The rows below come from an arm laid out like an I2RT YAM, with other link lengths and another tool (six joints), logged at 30 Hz.
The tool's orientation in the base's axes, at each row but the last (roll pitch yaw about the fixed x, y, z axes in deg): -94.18 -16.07 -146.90; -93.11 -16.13 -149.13; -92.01 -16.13 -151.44; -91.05 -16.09 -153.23; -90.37 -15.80 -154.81; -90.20 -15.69 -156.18; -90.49 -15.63 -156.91; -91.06 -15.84 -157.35; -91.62 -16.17 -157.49; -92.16 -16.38 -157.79; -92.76 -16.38 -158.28; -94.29 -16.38 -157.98; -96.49 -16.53 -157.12
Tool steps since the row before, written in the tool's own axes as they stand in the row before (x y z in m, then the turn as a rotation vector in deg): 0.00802 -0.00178 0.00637 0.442 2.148 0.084; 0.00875 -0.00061 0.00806 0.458 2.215 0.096; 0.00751 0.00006 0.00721 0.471 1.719 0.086; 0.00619 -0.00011 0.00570 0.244 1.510 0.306; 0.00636 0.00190 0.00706 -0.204 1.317 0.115; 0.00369 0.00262 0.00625 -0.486 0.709 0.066; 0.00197 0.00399 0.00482 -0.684 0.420 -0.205; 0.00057 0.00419 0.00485 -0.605 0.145 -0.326; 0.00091 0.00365 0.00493 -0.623 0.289 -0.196; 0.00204 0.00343 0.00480 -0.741 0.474 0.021; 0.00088 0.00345 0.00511 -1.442 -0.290 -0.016; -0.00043 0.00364 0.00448 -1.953 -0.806 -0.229; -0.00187 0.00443 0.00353 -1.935 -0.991 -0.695
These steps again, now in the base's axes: -0.00261 -0.00944 0.00348 -0.894 -0.496 -1.942; -0.00303 -0.01122 0.00260 -0.919 -0.521 -2.002; -0.00297 -0.00982 0.00179 -0.805 -0.467 -1.522; -0.00274 -0.00777 0.00172 -0.459 -0.543 -1.388; -0.00302 -0.00921 -0.00014 -0.102 -0.166 -1.323; -0.00138 -0.00743 -0.00155 0.278 0.053 -0.814; -0.00087 -0.00557 -0.00335 0.420 0.406 -0.587; 0.00025 -0.00506 -0.00396 0.376 0.513 -0.299; 0.00007 -0.00520 -0.00338 0.402 0.387 -0.446; -0.00099 -0.00545 -0.00289 0.535 0.215 -0.664; 0.00008 -0.00529 -0.00329 1.361 0.544 -0.128; 0.00092 -0.00415 -0.00393 1.889 0.945 0.237; 0.00156 -0.00260 -0.00513 1.763 1.372 0.469
